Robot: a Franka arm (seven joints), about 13 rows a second.
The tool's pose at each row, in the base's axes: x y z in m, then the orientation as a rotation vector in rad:
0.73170 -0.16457 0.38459 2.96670 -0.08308 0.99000
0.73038 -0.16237 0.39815 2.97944 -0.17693 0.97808
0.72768 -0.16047 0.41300 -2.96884 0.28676 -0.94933
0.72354 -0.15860 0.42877 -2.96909 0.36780 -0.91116
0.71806 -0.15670 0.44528 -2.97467 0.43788 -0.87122
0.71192 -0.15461 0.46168 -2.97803 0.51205 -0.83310
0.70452 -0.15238 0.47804 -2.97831 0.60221 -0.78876
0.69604 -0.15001 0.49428 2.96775 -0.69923 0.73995
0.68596 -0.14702 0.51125 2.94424 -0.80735 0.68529
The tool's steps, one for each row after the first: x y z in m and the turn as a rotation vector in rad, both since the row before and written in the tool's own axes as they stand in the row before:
0.00699 -0.00219 -0.01170 -0.00751 -0.01048 0.06027
0.00641 -0.00211 -0.01363 -0.01129 -0.01604 0.07077
0.00542 -0.00218 -0.01534 -0.01547 -0.02315 0.05008
0.00427 -0.00200 -0.01685 -0.01886 -0.02460 0.04142
0.00314 -0.00185 -0.01726 -0.02044 -0.02288 0.04368
0.00159 -0.00136 -0.01797 -0.02445 -0.02590 0.05338
0.00009 -0.00071 -0.01846 -0.02756 -0.02654 0.05841
-0.00163 -0.00015 -0.01990 -0.03226 -0.02773 0.06664

